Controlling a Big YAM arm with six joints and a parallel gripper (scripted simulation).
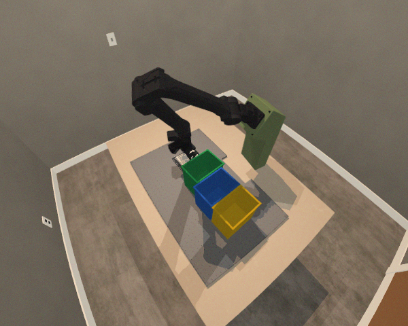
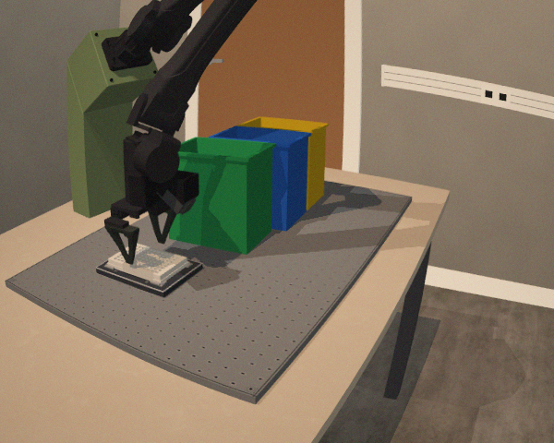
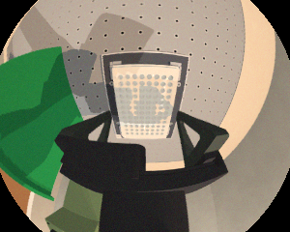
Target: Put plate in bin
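Now: hand 20 mm above the white 96-well plate. Round my hand: black plate nest: 40 mm below; blue bin: 340 mm to the left, 50 mm above; green bin: 200 mm to the left, 50 mm above.
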